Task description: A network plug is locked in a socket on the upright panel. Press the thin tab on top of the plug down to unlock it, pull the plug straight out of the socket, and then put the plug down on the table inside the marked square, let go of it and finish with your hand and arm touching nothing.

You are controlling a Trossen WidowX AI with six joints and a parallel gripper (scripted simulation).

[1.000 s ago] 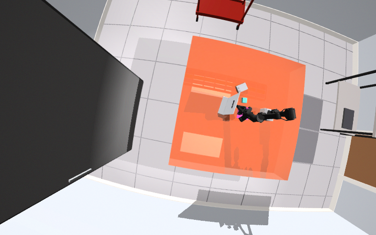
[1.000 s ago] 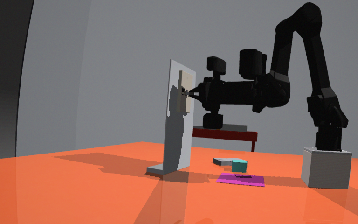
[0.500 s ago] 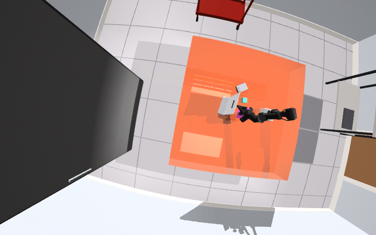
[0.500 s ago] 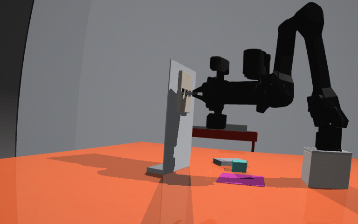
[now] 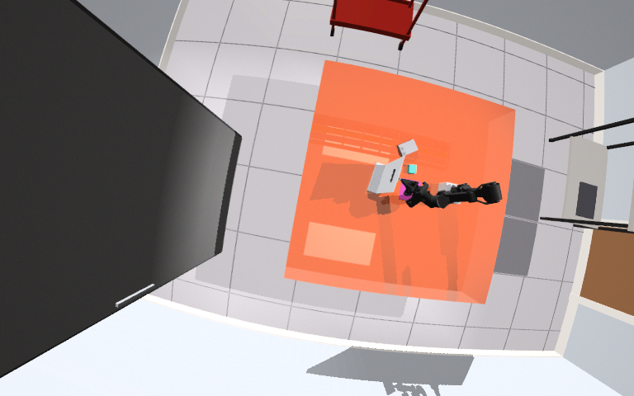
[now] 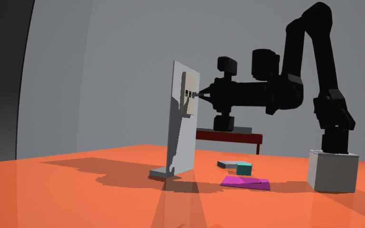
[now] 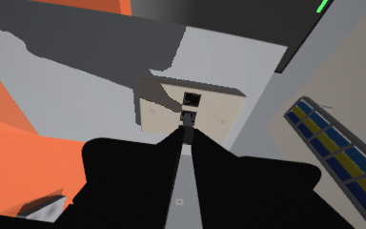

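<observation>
The pink marked square lies 220 mm below my gripper tip, 150 mm behind it and 10 mm to the right of it. The rest, counted from my gripper tip: flat grey block: 230 mm to the right, 220 mm below, 40 mm behind; grey network plug: 10 mm ahead; upright panel: 90 mm below, 50 mm ahead.
</observation>
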